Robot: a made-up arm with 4 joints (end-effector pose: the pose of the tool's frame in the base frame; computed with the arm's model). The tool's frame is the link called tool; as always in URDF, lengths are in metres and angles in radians. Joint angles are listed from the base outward.
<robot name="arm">
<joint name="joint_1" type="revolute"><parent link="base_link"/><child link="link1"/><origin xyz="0.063 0.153 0.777" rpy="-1.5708 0 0"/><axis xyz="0 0 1"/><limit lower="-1.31" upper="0.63"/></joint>
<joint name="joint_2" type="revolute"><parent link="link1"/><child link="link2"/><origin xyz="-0.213 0.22 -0.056" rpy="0.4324 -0.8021 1.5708"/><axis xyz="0 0 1"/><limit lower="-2.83" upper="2.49"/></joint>
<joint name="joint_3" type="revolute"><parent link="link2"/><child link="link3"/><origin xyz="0.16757 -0.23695 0.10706" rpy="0.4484 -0.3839 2.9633"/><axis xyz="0 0 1"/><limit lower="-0.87" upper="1.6"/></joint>
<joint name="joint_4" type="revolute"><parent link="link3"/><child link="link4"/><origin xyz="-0.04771 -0.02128 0.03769" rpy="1.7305 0.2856 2.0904"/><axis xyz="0 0 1"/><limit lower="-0.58" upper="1.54"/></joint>
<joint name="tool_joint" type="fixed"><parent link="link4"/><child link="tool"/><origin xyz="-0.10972 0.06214 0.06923" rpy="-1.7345 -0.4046 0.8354"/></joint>
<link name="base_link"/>
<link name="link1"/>
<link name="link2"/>
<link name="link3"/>
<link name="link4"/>
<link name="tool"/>
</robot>
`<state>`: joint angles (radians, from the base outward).
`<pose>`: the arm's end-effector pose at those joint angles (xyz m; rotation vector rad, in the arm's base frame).
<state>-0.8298 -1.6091 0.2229 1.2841</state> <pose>0.0471 0.0034 0.6455 -1.7730 -2.1062 -0.6989</pose>
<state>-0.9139 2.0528 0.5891 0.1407</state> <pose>-0.0467 0.3531 0.5011 -0.1709 -0.1203 2.2519</pose>
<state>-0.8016 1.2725 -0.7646 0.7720</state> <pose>0.0125 0.3120 0.3784 0.0361 -1.7512 0.6186</pose>
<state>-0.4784 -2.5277 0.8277 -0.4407</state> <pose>-0.1431 0.0828 0.8360 -0.8222 -0.0824 -2.1545</pose>
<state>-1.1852 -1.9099 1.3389 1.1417</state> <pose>-0.0686 0.0113 0.6414 -0.8467 -1.9779 -0.7612</pose>
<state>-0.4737 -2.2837 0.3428 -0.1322</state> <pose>-0.0639 0.0833 0.7981 -1.2776 -0.5669 -2.1964</pose>
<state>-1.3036 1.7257 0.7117 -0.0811</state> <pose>0.1077 0.4090 0.4906 -1.0256 -0.3827 1.9117</pose>
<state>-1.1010 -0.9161 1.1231 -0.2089</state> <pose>0.1970 0.1358 0.8527 -1.0440 -0.5346 -0.4752</pose>
